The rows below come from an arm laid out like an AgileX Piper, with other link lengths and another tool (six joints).
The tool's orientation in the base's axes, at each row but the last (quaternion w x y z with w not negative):
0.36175 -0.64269 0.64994 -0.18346
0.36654 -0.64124 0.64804 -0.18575
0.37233 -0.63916 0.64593 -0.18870
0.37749 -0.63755 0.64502 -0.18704
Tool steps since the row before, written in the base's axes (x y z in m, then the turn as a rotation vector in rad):
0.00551 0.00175 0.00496 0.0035 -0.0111 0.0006
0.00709 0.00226 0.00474 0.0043 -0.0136 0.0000
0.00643 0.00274 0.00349 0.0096 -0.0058 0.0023
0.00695 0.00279 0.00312 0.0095 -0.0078 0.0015
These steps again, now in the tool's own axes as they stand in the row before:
-0.00237 -0.00717 0.00096 0.0109 -0.0041 -0.0004
-0.00266 -0.00805 0.00244 0.0135 -0.0045 -0.0001
-0.00288 -0.00661 0.00301 0.0060 -0.0089 0.0041
-0.00278 -0.00666 0.00370 0.0081 -0.0085 0.0041

